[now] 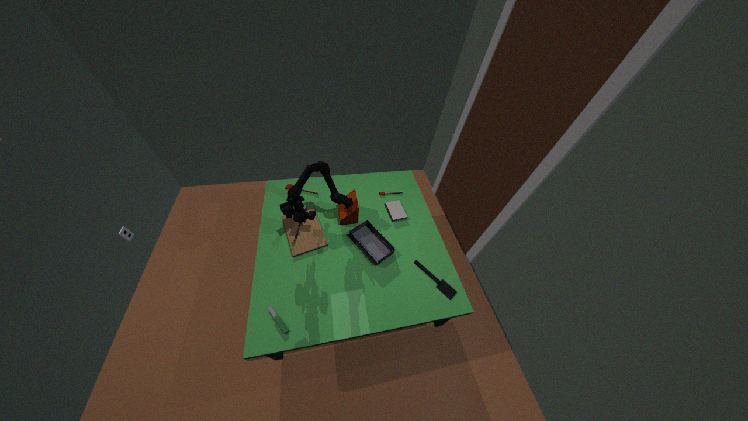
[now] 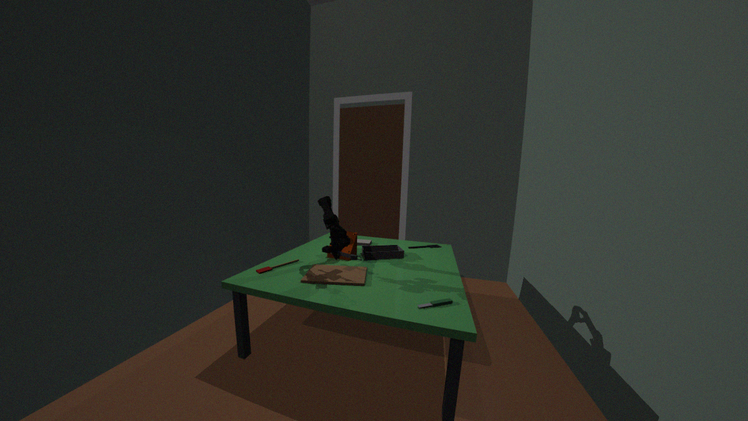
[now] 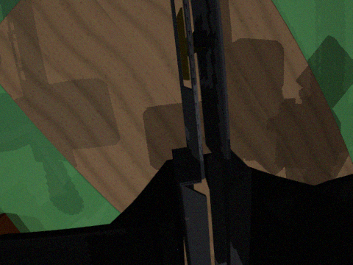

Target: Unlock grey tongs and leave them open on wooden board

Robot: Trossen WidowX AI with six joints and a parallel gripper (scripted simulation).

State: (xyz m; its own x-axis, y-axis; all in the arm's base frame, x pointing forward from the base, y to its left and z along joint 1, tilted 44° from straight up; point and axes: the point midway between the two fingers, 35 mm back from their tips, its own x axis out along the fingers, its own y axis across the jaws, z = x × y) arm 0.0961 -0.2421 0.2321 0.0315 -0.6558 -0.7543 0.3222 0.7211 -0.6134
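My gripper tip is 90 mm above the wooden board and 10 mm to the left of it. The rest, counted from my gripper tip: green-handled tool (570 mm ahead, 180 mm to the right, 90 mm below); yellow piece (50 mm ahead, 40 mm above, 20 mm to the right); roasting tin (440 mm to the left, 190 mm ahead, 70 mm below).
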